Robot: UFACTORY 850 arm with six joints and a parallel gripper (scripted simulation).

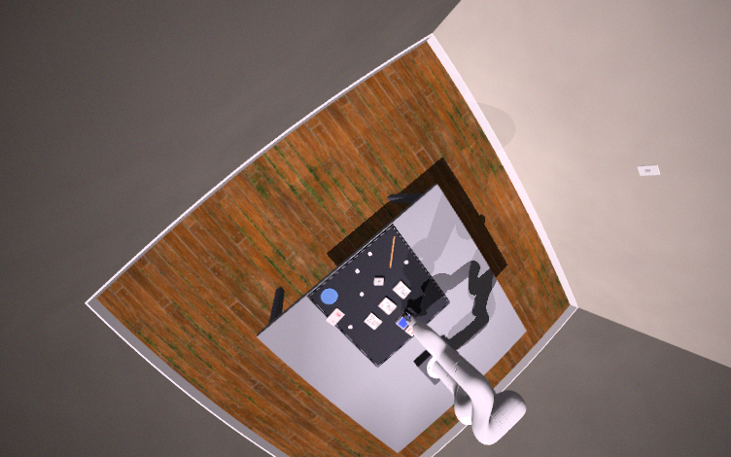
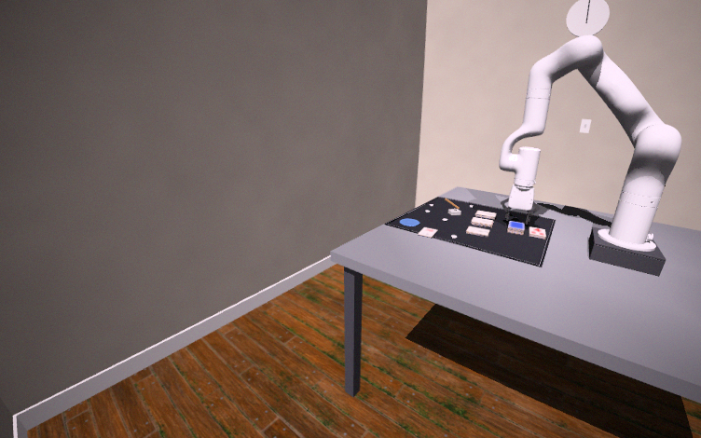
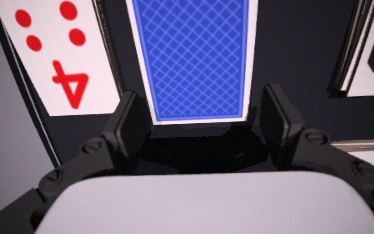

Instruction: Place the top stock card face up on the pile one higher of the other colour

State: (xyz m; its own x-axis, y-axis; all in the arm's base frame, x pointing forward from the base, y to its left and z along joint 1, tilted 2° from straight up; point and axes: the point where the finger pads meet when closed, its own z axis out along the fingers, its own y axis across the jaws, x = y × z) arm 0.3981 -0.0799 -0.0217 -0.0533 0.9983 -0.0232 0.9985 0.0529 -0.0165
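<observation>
The red 4 card lies 3 cm to the left of my hand and 2 cm below it. Also, from my hand: black card cloth: 17 cm ahead, 5 cm below, 2 cm to the left; red 4: 9 cm behind, 3 cm to the left, 3 cm below; black 2: 14 cm ahead, 3 cm to the left, 3 cm below.
</observation>
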